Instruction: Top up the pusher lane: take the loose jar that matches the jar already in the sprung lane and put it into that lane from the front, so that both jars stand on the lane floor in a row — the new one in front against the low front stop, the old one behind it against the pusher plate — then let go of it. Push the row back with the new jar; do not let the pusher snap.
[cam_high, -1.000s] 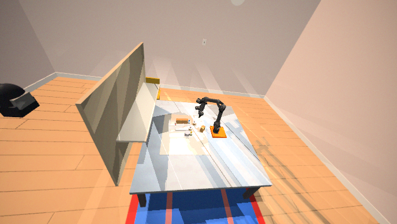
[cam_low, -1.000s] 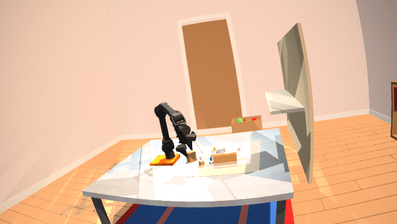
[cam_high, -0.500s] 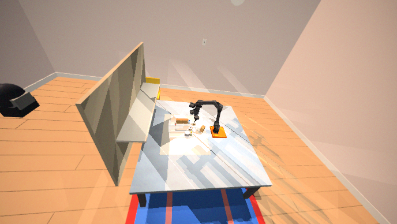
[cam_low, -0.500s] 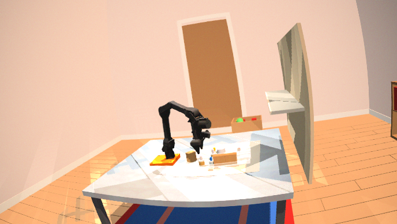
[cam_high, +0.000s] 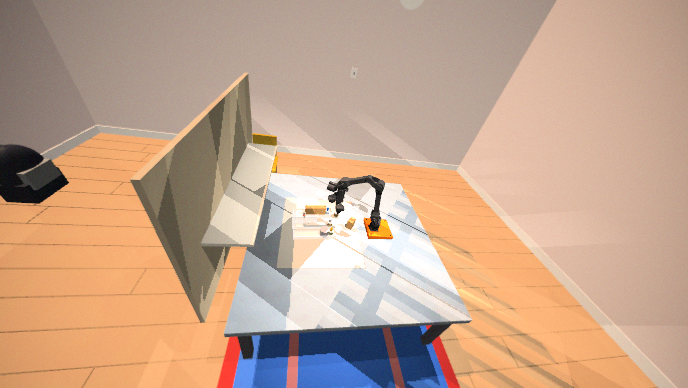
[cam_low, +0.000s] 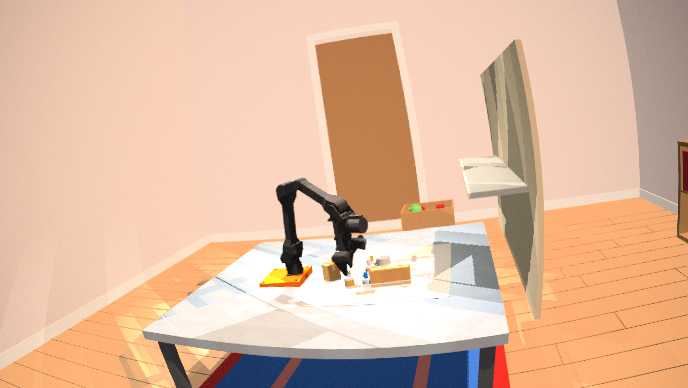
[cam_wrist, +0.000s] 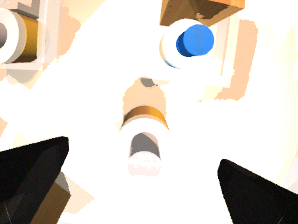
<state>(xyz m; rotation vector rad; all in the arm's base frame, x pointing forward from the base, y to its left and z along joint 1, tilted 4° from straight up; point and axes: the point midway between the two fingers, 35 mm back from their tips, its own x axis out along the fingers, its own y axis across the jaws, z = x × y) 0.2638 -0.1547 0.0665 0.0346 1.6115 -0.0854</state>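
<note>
Now: the small brown box 9 cm behind my gripper tip, 11 cm to the left of it and 3 cm below it. The rest, counted from my gripper tip: shelf (58 cm ahead, 9 cm to the left, 30 cm above); then clear lane unit (21 cm ahead, 8 cm to the left, 5 cm below).
</note>
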